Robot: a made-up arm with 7 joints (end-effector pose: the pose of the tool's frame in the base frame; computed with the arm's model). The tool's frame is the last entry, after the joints. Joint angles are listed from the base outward.
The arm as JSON. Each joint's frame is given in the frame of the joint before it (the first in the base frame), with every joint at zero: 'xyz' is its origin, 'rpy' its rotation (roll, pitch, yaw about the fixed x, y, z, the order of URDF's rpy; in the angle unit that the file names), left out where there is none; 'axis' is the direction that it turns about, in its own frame. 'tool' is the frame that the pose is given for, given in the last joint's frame.
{
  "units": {
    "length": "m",
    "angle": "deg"
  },
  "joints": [
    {
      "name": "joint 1",
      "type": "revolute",
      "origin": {
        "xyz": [
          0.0,
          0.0,
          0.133
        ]
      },
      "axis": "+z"
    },
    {
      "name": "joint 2",
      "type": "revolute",
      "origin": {
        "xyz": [
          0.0,
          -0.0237,
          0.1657
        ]
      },
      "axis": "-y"
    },
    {
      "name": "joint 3",
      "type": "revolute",
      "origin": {
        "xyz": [
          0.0,
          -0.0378,
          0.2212
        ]
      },
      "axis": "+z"
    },
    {
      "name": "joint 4",
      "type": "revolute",
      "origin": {
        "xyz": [
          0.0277,
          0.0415,
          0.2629
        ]
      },
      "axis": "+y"
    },
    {
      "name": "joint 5",
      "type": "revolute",
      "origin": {
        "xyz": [
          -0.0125,
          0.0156,
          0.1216
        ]
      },
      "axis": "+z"
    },
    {
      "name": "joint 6",
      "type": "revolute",
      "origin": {
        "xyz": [
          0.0,
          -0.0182,
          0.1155
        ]
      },
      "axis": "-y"
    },
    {
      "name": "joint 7",
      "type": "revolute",
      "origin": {
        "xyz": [
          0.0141,
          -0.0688,
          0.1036
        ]
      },
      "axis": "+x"
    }
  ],
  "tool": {
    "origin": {
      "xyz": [
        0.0,
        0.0,
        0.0
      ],
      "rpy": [
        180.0,
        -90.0,
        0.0
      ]
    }
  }
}
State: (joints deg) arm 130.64 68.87 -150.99 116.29 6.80 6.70 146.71
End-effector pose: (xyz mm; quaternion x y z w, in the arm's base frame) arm 424.6 -190.5 133.1 0.0847 -0.7067 -0.5599 0.4241
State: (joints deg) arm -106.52 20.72 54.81 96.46 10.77 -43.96 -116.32
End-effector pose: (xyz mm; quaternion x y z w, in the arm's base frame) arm 168.4 -104.0 709.9 -0.8096 -0.4842 0.0821 0.3214
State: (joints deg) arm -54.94 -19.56 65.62 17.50 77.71 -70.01 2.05
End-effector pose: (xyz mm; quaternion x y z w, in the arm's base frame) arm 252.9 -57.9 976.3 -0.6924 -0.6225 -0.0137 0.3645
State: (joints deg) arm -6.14 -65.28 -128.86 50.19 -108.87 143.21 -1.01
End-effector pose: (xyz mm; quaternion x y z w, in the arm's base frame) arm 576.8 -305.3 519.2 0.3979 0.6267 -0.5070 0.4381
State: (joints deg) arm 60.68 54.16 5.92 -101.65 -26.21 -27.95 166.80
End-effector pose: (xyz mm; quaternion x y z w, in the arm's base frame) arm -127.6 -510.8 317.7 0.2832 -0.1673 0.5599 0.7605
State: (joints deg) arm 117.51 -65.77 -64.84 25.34 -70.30 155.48 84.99
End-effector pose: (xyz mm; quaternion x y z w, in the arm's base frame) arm -278.4 572.2 510.4 0.0200 -0.8543 -0.2832 0.4353
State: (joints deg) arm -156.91 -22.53 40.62 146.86 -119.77 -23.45 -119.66
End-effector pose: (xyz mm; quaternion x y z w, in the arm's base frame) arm -193.0 -273.4 476.7 -0.4213 -0.4204 0.4813 0.6435
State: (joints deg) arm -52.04 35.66 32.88 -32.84 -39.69 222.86 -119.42
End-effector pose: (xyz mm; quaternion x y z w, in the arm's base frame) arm -344.1 210.9 765.5 0.7740 0.5976 0.1725 0.1184
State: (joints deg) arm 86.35 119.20 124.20 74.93 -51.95 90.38 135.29
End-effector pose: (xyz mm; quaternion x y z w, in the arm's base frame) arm -114.4 -497.4 -212.8 0.1999 -0.8735 -0.1456 0.4194
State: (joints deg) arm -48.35 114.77 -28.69 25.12 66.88 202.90 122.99
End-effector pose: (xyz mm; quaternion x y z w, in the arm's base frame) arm -461.6 377.0 203.6 0.2235 -0.8884 0.3853 0.1110
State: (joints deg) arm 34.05 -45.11 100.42 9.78 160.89 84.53 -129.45
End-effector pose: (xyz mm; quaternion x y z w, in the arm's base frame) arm 288.3 314.2 905.7 -0.2634 0.2511 -0.0990 0.9262
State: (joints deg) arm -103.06 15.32 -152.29 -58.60 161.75 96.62 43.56
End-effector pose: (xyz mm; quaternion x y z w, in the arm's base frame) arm -90.4 60.6 1020.2 0.2672 -0.2090 0.8436 0.4163
